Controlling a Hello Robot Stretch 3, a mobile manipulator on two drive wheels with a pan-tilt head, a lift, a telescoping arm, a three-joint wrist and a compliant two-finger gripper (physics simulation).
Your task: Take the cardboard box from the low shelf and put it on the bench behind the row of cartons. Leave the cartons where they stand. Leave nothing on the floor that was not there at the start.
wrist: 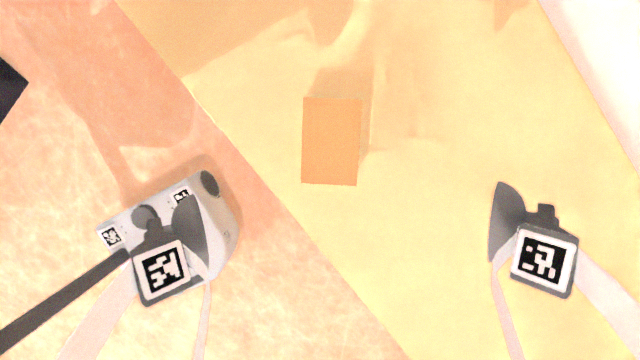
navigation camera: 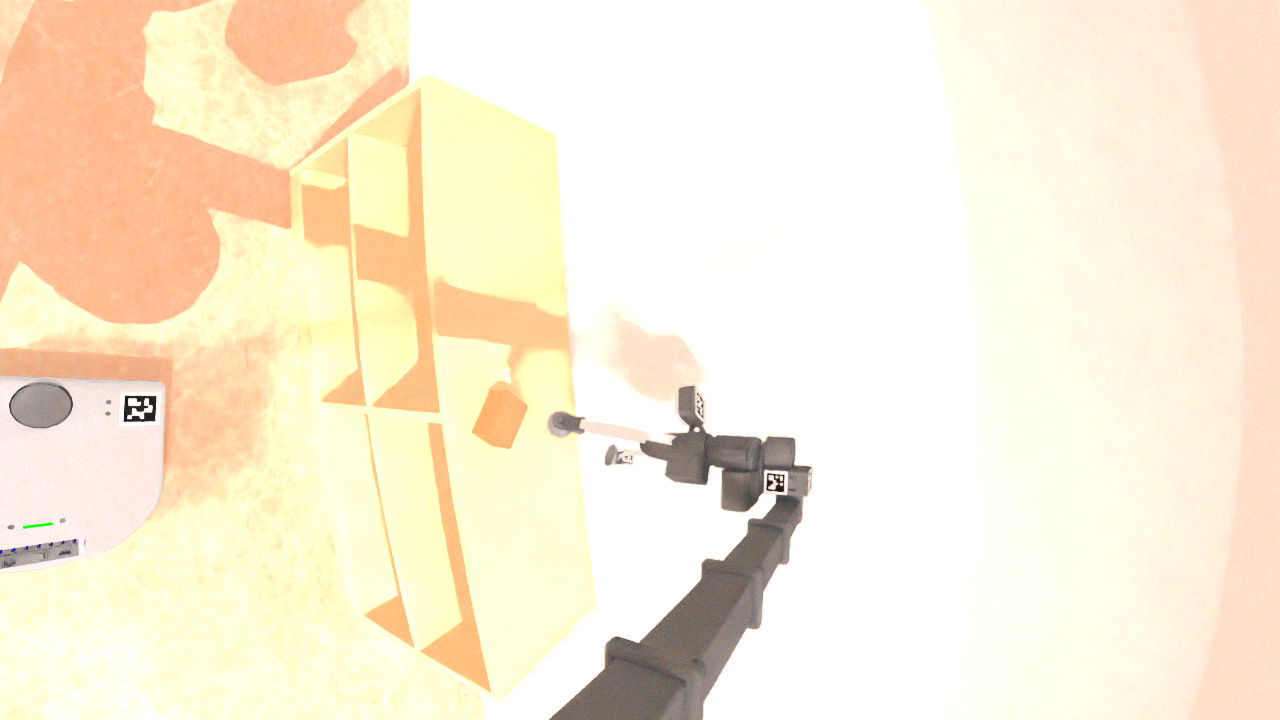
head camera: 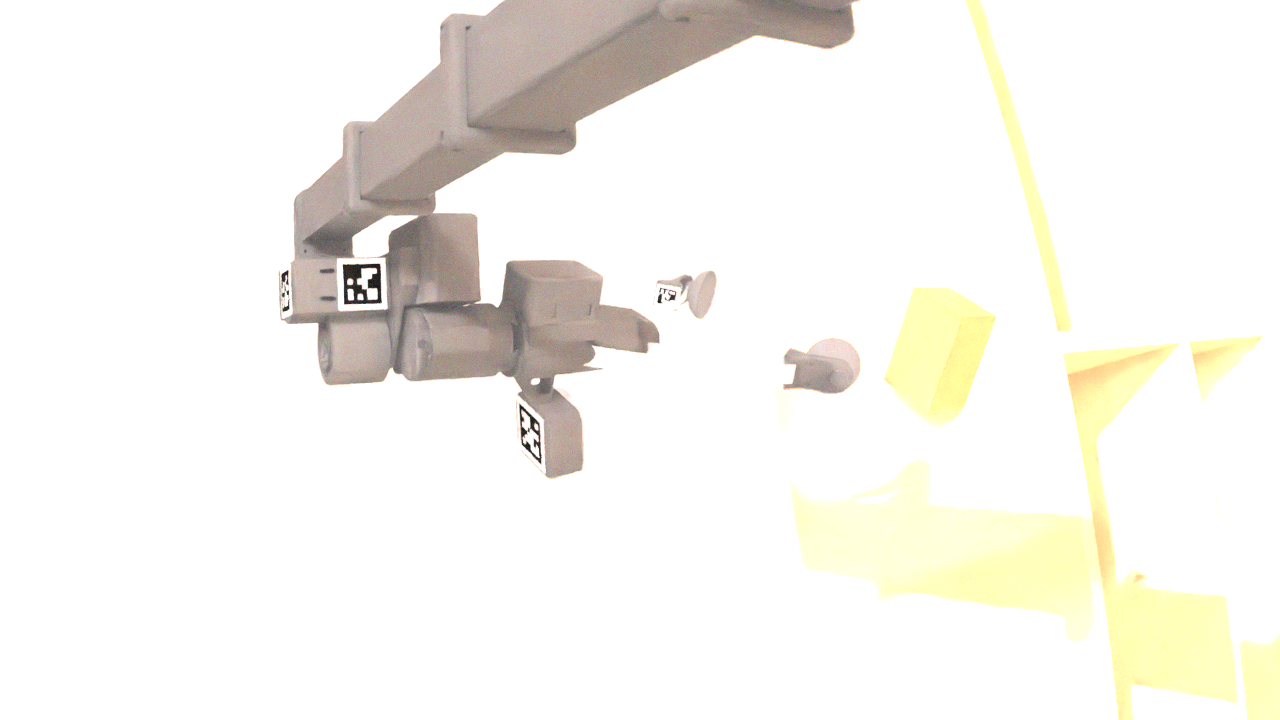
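Pixels of known places: gripper, fingertip midpoint: (wrist: 342,215) (navigation camera: 578,440) (head camera: 782,327); robot's base at its link origin: (wrist: 173,201) (navigation camera: 44,403).
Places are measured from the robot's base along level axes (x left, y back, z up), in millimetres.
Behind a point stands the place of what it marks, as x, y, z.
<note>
The cardboard box (head camera: 939,349) @[-583, -2, 660] (navigation camera: 500,416) @[-580, -9, 660] (wrist: 331,141) @[-605, -2, 660] stands on the top of the low shelf unit (head camera: 1024,161) @[-687, 209, 345] (navigation camera: 496,223) @[-590, -382, 610] (wrist: 425,225) @[-662, 152, 610]. It shows yellow in the head view and orange in the other two. My gripper (head camera: 765,330) @[-601, 22, 821] (navigation camera: 588,439) @[-601, 22, 821] (wrist: 342,215) @[-601, 22, 821] is open and empty, its two cups wide apart. In the navigation view its fingertips are by the unit's far long edge, to the right of the box and apart from it. In the wrist view the box is above the gap between the cups. The bench and the row of cartons do not show.
My base (navigation camera: 80,465) @[-51, 97, 160] (wrist: 225,215) @[-171, 111, 74] stands on the floor on the open-fronted side of the shelf unit. My extended arm (head camera: 537,71) @[-297, 89, 1169] (navigation camera: 657,658) @[-211, 78, 1155] reaches past the unit. Shadows lie over the unit's top and the floor. Large parts of the head and navigation views are washed out white.
</note>
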